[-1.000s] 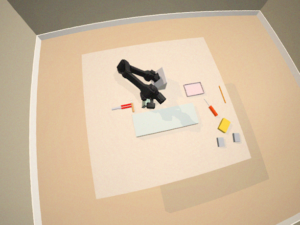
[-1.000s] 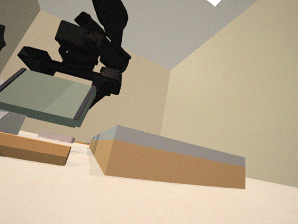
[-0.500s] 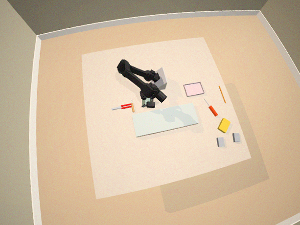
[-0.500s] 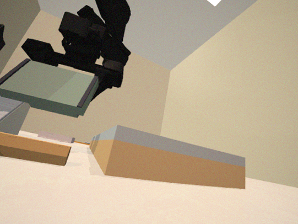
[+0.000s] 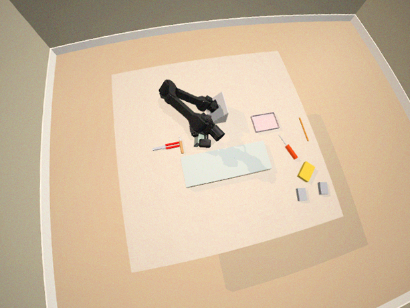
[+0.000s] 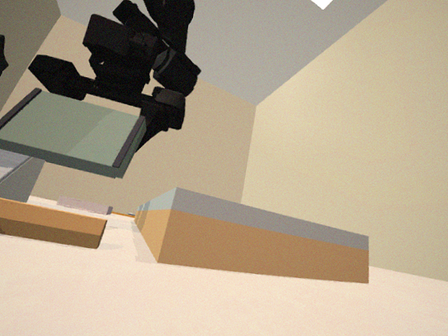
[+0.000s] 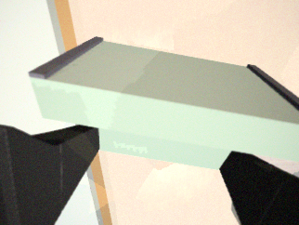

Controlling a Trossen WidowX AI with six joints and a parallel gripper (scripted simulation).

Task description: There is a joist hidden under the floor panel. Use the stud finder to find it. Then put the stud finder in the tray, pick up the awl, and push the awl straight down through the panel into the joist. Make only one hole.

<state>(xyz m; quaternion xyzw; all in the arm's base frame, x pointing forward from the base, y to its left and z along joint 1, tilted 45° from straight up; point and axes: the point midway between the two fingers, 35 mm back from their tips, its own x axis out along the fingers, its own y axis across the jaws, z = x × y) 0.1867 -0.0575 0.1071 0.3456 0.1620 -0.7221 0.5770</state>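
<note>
Now: gripper tip 2 cm past the stud finder. Round my gripper tip: yellow block: 38 cm ahead, 56 cm to the left, 6 cm below; then pink tray: 1 cm behind, 43 cm to the left, 7 cm below; then thin orange stick: 10 cm ahead, 68 cm to the left, 8 cm below.
</note>
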